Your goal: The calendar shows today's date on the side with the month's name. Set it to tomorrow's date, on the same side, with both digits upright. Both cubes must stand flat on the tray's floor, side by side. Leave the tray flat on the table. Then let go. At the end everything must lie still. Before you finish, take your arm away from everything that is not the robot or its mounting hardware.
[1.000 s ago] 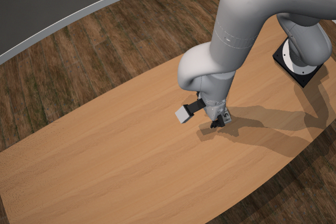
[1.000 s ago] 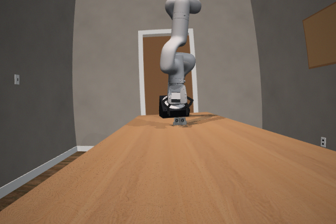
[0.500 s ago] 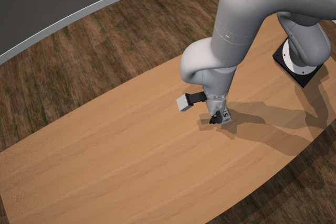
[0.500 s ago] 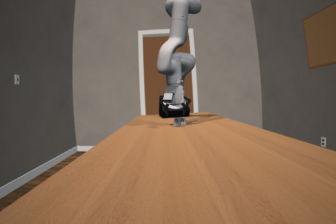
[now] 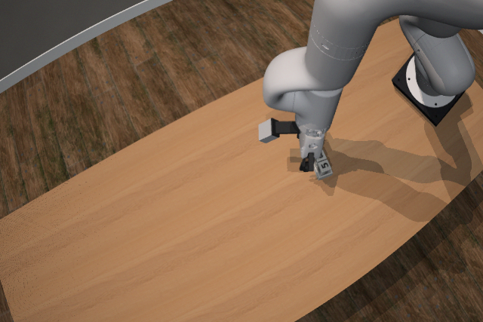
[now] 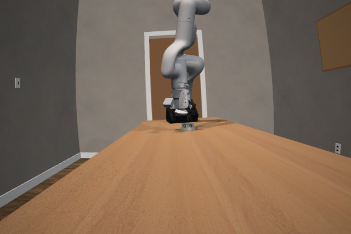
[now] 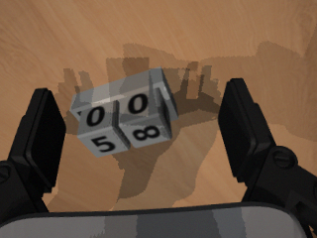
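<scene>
Right now my hand is 40 mm past the white digit cube, 40 mm above it and 30 mm to the right of it. Also, from my hand: calendar tray: 60 mm below, 40 mm to the left, 30 mm behind.
</scene>
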